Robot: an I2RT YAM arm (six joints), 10 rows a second.
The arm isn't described. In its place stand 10 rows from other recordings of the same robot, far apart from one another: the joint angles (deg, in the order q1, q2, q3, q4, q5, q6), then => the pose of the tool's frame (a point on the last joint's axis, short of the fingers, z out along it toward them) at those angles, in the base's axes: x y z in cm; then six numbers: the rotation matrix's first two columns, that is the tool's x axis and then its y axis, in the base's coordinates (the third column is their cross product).
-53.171 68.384 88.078 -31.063 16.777 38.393 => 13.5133 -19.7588 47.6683 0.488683 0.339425 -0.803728 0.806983 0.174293 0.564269
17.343 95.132 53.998 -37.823 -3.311 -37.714 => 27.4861 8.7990 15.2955 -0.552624 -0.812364 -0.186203 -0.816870 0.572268 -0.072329
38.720 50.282 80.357 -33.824 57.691 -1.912 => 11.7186 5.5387 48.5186 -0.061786 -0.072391 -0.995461 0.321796 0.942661 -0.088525
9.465 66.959 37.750 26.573 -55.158 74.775 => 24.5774 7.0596 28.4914 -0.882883 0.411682 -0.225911 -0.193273 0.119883 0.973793
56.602 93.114 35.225 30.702 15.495 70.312 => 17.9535 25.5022 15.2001 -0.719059 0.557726 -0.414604 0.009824 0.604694 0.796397
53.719 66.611 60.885 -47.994 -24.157 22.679 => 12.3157 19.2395 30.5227 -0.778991 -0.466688 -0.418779 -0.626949 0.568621 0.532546
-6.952 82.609 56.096 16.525 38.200 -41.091 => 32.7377 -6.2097 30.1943 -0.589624 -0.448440 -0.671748 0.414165 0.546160 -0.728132
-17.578 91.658 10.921 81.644 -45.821 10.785 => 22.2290 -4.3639 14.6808 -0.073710 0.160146 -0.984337 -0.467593 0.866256 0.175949
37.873 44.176 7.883 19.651 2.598 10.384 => 13.4092 10.2242 16.9437 -0.326728 -0.026000 -0.944761 -0.528770 0.833563 0.159926
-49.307 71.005 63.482 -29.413 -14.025 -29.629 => 18.3609 -20.0285 32.5310 -0.641808 0.010710 -0.766791 0.335941 0.902780 -0.268574
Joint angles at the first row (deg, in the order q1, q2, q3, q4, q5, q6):
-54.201 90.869 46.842 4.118 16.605 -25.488
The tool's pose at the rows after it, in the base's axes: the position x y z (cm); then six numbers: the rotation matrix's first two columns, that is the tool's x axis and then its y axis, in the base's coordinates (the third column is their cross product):
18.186 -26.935 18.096 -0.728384 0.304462 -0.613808 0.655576 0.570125 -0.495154
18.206 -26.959 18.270 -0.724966 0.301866 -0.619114 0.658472 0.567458 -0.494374
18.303 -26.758 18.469 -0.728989 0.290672 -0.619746 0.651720 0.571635 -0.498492
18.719 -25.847 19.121 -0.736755 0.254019 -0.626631 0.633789 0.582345 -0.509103
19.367 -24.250 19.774 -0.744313 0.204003 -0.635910 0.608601 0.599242 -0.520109
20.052 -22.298 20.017 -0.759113 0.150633 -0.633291 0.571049 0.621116 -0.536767
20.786 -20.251 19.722 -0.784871 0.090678 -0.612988 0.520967 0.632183 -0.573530
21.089 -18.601 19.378 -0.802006 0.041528 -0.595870 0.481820 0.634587 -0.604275
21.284 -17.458 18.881 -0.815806 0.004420 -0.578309 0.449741 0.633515 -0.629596
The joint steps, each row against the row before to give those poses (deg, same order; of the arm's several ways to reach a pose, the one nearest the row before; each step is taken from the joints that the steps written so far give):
0.016 0.009 0.004 0.013 -0.046 -0.001
0.001 -0.181 0.131 0.062 -0.035 0.088
0.342 -0.514 -0.119 -0.075 -0.045 -0.381
1.586 -1.983 -0.719 -0.070 0.164 -0.691
2.803 -2.828 -1.512 0.070 0.473 -0.465
3.530 -2.710 -2.066 0.074 0.974 -0.674
4.132 -1.860 -2.545 1.133 2.405 -1.481
3.153 -1.681 -2.493 1.351 1.985 -1.361
2.301 -0.720 -2.012 1.587 1.589 -1.249

